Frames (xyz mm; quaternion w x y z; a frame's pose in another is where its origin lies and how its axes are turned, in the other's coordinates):
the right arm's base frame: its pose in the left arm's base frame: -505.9 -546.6 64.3 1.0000 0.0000 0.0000 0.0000
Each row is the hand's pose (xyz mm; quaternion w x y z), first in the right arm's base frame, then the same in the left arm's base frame.
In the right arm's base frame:
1: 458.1 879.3 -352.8 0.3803 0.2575 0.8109 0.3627
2: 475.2 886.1 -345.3 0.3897 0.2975 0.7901 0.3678
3: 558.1 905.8 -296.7 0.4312 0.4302 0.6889 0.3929
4: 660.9 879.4 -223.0 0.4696 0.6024 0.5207 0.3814
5: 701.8 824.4 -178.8 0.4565 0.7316 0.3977 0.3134
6: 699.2 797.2 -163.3 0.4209 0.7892 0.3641 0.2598
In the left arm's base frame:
1: -47.8 332.7 -288.5 0.3803 0.2575 0.8109 0.3627
2: -30.7 339.5 -281.0 0.3897 0.2975 0.7901 0.3678
3: 52.2 359.2 -232.4 0.4312 0.4302 0.6889 0.3929
4: 155.0 332.8 -158.7 0.4696 0.6024 0.5207 0.3814
5: 195.9 277.8 -114.5 0.4565 0.7316 0.3977 0.3134
6: 193.3 250.6 -99.0 0.4209 0.7892 0.3641 0.2598

